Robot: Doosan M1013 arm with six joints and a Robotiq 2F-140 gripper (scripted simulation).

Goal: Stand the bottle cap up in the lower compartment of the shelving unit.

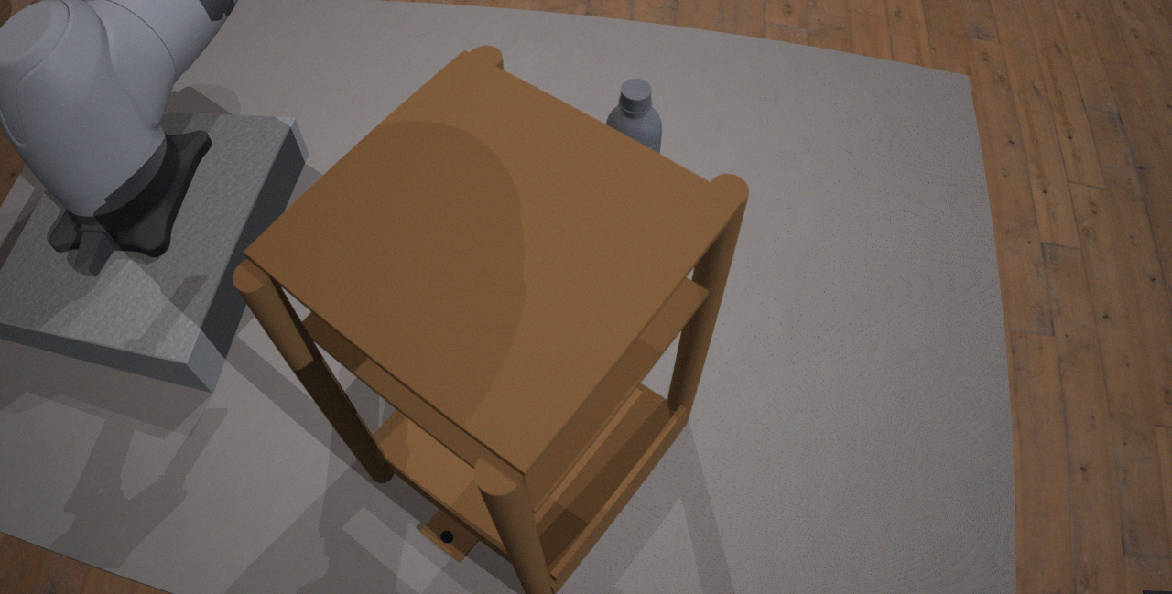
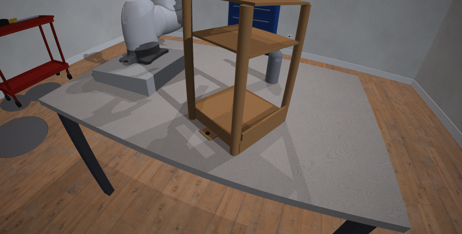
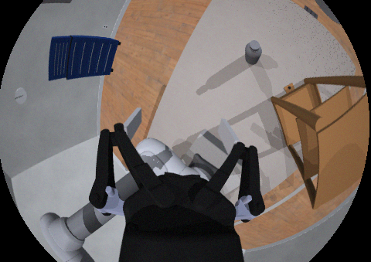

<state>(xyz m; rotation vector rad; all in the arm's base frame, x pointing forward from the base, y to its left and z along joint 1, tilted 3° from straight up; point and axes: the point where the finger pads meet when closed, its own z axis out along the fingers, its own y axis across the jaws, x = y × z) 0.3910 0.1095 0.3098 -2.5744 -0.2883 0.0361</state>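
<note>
The grey bottle is 23 cm ahead of my hand, 4 cm to the right of it and 27 cm below it. Round my hand: brown shelving unit: 15 cm ahead, 35 cm to the right, 20 cm below.
</note>
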